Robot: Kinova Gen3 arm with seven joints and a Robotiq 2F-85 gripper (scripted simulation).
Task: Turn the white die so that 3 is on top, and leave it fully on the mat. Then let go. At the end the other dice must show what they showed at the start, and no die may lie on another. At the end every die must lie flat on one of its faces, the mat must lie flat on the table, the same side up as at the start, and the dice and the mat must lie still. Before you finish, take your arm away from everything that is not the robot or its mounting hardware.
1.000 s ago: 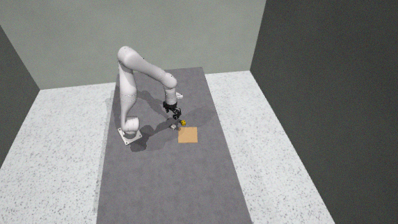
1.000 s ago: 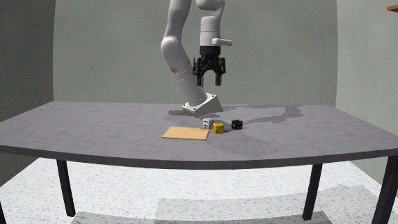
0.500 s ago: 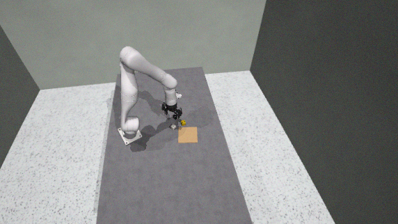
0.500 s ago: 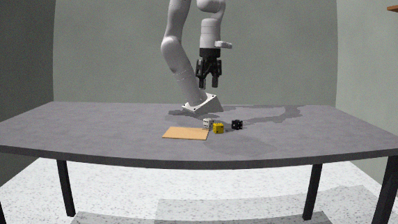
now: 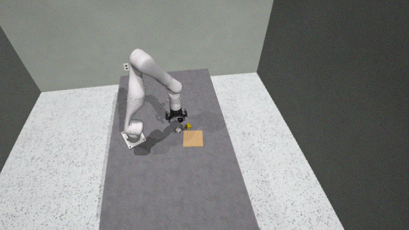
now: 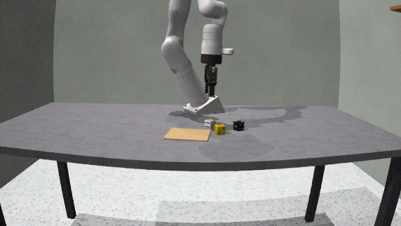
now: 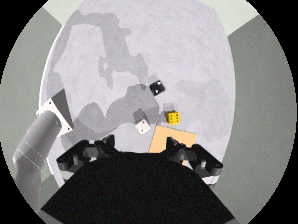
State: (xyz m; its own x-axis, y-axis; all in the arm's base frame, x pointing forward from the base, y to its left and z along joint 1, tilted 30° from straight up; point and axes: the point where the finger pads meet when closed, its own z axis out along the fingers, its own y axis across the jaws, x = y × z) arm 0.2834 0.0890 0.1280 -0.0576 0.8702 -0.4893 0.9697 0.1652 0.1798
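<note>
My gripper is now 11 cm above the white die. The rest, counted from my hand: tan mat (12 cm below, 10 cm ahead, 7 cm to the right); then yellow die (11 cm below, 8 cm ahead, 3 cm to the left); then black die (11 cm to the left, 11 cm below, 3 cm ahead).
</note>
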